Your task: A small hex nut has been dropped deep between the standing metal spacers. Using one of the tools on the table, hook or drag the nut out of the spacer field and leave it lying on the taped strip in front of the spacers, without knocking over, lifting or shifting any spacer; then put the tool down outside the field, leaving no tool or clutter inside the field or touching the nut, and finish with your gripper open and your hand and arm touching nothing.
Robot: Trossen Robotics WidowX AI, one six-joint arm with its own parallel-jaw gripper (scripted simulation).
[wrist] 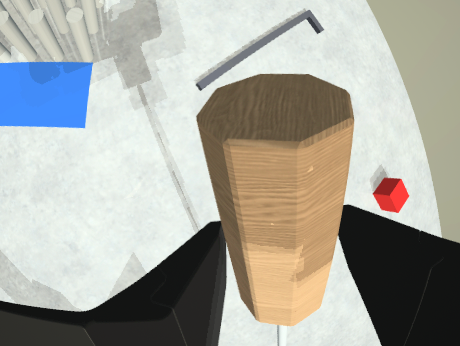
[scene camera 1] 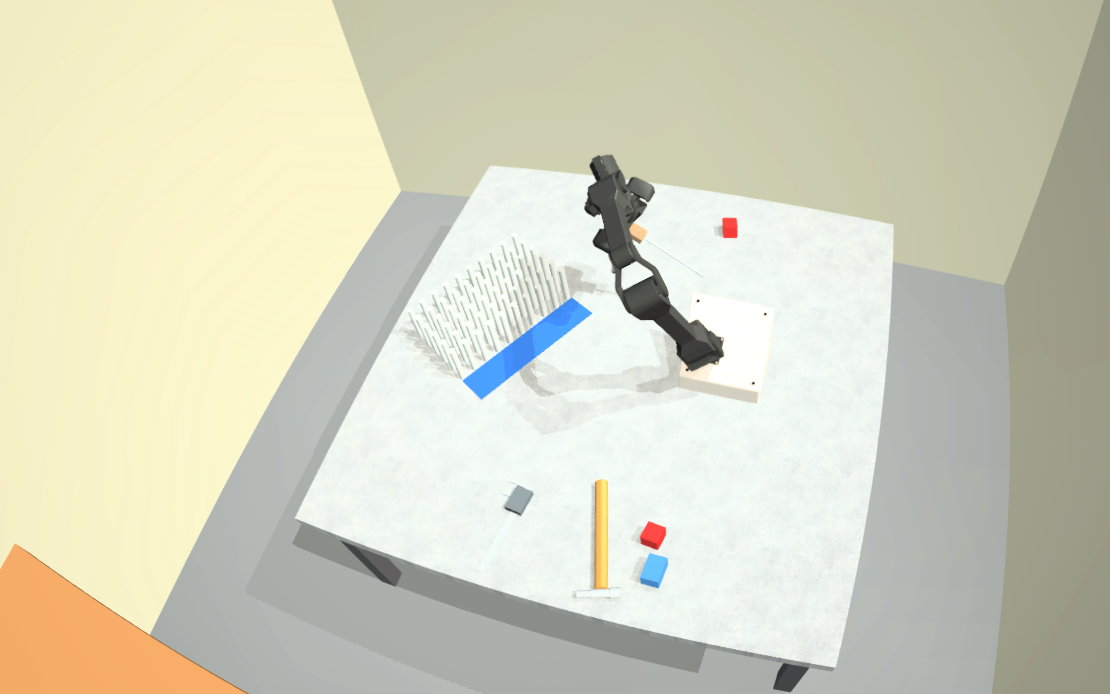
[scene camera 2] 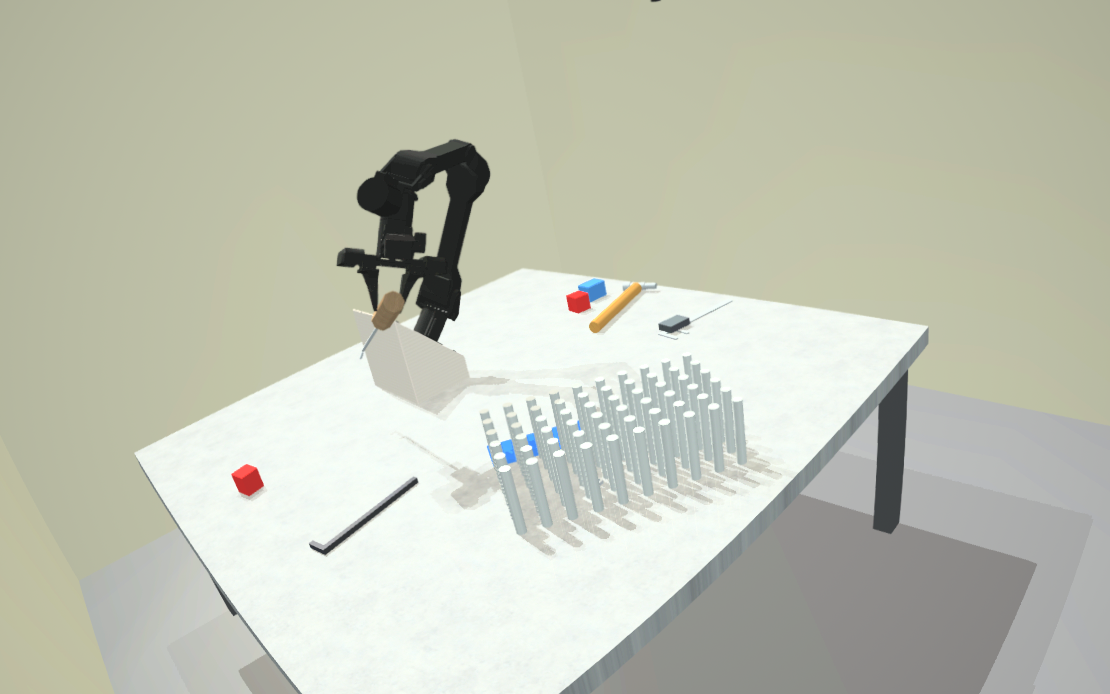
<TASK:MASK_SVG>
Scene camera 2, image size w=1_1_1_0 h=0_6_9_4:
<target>my gripper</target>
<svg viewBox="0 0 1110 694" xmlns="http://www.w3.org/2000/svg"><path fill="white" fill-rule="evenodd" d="M410 221L380 220L376 255L365 254L364 249L344 248L338 253L336 266L353 268L356 265L359 266L357 273L363 274L363 279L368 287L369 297L375 312L377 312L379 275L379 269L376 269L376 266L406 269L406 273L402 274L399 292L404 298L404 304L418 278L425 277L426 274L447 274L448 263L445 258L424 256L414 259L416 252L425 252L426 233L415 232L413 236L413 227Z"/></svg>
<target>dark L-shaped key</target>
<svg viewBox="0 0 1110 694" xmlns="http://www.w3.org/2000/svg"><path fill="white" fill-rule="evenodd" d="M418 478L411 477L406 483L400 485L398 489L372 507L370 511L364 513L362 517L360 516L333 539L330 539L325 545L314 540L308 543L310 548L327 555L329 551L332 551L350 535L368 523L368 521L372 520L374 516L385 510L396 499L402 497L409 489L411 490L419 482Z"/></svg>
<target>orange-handled tool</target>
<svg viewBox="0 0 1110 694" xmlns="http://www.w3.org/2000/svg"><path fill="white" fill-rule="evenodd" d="M657 283L623 283L622 289L624 293L589 324L589 329L593 333L598 333L638 293L657 289Z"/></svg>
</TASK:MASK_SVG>
